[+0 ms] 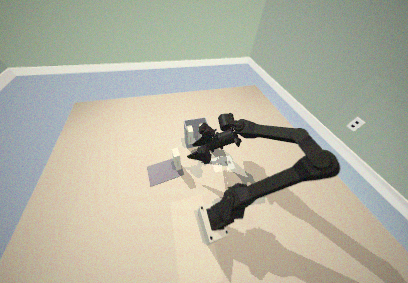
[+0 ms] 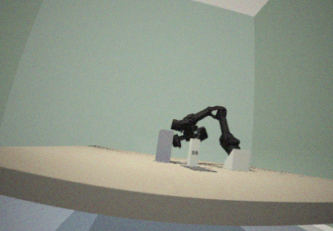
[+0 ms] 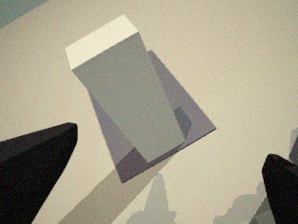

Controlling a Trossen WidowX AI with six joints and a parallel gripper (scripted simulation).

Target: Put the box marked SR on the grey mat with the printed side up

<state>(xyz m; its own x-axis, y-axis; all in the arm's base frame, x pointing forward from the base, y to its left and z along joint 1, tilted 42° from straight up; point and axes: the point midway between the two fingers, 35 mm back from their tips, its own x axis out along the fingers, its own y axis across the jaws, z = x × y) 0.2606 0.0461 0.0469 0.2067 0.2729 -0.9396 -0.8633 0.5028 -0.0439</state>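
Now: gripper tip 7 cm to the right of the white box marked SR, 3 cm above it and 1 cm past it. Also, from my gripper tip: grey mat: 12 cm to the left, 9 cm below, 2 cm behind; then white card: 15 cm to the right, 9 cm below, 5 cm behind.
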